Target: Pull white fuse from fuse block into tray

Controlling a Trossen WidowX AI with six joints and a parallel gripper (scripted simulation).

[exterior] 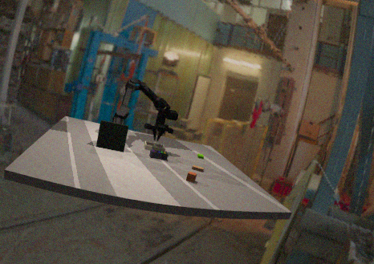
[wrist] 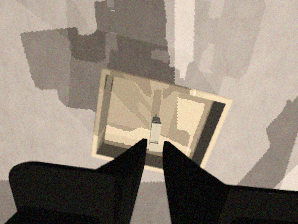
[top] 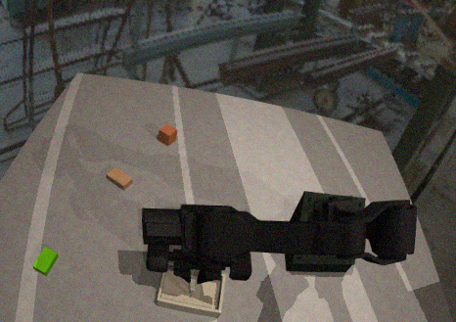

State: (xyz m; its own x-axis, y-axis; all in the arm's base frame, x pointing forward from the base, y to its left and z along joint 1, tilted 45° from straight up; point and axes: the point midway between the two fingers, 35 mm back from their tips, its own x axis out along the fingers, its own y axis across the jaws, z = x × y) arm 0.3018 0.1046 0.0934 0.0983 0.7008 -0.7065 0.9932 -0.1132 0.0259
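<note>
My gripper tip is now 30 mm above the white fuse. From my gripper tip the other things lie so: orange cube (60 mm ahead, 510 mm to the right, 40 mm below); then beige tray (50 mm below).
</note>
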